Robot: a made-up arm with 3 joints. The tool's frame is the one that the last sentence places. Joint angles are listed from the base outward.
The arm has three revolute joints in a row. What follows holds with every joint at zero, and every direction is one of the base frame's.
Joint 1 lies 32.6 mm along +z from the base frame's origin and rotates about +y.
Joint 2 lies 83.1 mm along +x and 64.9 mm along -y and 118 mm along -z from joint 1 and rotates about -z.
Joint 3 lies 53.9 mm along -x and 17.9 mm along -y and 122.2 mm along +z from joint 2 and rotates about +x.
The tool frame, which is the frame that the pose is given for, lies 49.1 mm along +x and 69.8 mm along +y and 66.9 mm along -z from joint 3; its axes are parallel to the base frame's.
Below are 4 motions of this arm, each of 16 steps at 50 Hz.
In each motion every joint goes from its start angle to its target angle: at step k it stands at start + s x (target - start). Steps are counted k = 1, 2, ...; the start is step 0. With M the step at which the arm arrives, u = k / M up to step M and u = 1 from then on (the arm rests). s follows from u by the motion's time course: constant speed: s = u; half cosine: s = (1 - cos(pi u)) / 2; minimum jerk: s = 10 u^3 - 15 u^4 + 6 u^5.
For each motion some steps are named. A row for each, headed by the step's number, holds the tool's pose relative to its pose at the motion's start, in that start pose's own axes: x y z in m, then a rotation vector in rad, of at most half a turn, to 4 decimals.
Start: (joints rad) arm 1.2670 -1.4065 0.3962
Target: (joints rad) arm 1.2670 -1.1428 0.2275
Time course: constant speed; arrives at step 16
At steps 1, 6, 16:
1: 0.0012 -0.0006 -0.0008 -0.0105 -0.0063 -0.0152
6: 0.0069 -0.0042 -0.0043 -0.0632 -0.0353 -0.0924
16: 0.0172 -0.0131 -0.0104 -0.1677 -0.0810 -0.2513

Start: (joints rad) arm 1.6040 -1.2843 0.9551
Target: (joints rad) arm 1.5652 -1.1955 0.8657
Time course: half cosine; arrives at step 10
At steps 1, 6, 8, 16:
1: 0.0002 -0.0001 -0.0002 -0.0031 -0.0019 -0.0010
6: 0.0044 -0.0035 -0.0043 -0.0826 -0.0512 -0.0286
8: 0.0061 -0.0050 -0.0058 -0.1141 -0.0705 -0.0401
16: 0.0068 -0.0056 -0.0063 -0.1260 -0.0779 -0.0445

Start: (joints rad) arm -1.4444 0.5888 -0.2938
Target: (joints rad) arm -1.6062 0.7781 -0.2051
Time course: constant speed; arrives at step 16
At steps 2, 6, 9, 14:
2: 0.0020 0.0011 0.0030 0.0225 -0.0093 -0.0274
6: 0.0061 0.0031 0.0091 0.0687 -0.0279 -0.0817
9: 0.0091 0.0043 0.0138 0.1044 -0.0421 -0.1220
14: 0.0141 0.0059 0.0221 0.1656 -0.0657 -0.1882

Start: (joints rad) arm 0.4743 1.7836 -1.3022
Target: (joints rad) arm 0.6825 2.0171 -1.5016
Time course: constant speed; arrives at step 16
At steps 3, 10, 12, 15, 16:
3: -0.0023 -0.0026 -0.0054 -0.0754 0.0402 -0.0196
10: -0.0087 -0.0097 -0.0163 -0.2493 0.1354 -0.0659
12: -0.0107 -0.0119 -0.0190 -0.2985 0.1630 -0.0793
15: -0.0141 -0.0153 -0.0225 -0.3716 0.2050 -0.0994
16: -0.0152 -0.0164 -0.0236 -0.3959 0.2191 -0.1062

